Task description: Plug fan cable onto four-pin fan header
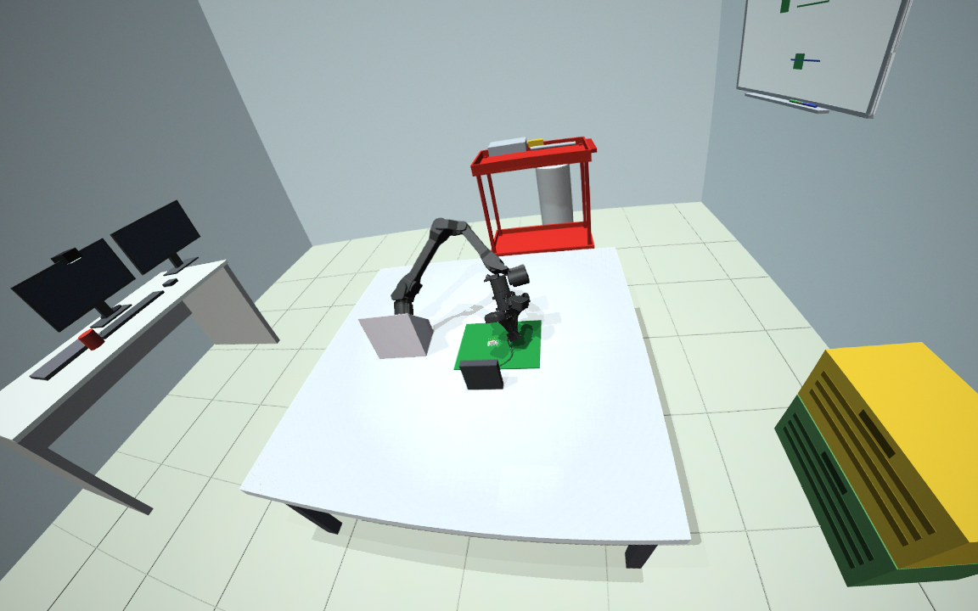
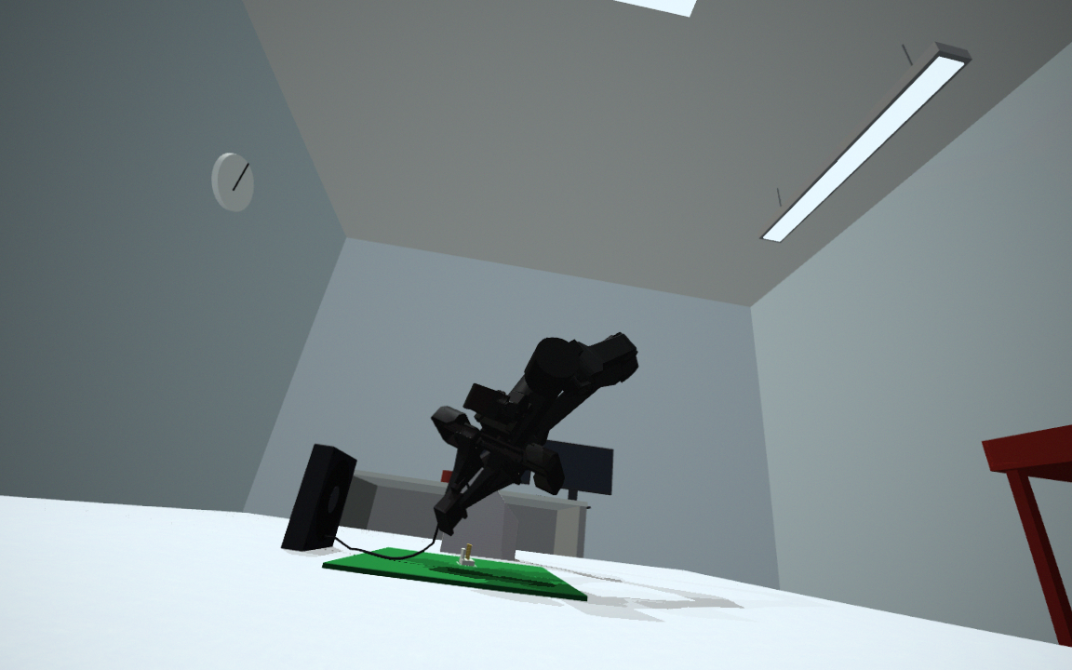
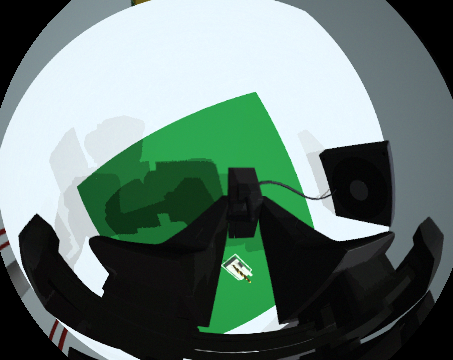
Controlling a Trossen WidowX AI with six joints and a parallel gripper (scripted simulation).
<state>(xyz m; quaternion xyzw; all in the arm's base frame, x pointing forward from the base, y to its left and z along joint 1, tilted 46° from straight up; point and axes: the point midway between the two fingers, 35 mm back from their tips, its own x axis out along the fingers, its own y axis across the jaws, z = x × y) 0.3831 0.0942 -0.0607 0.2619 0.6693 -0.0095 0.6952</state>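
My gripper tip is 8 cm above the green board, 7 cm past it and 2 cm to the right of it. Round my gripper tip: black plug 1 cm below; black fan 17 cm to the right, 8 cm behind, 1 cm below; four-pin header 9 cm behind, 7 cm below, 2 cm to the left.
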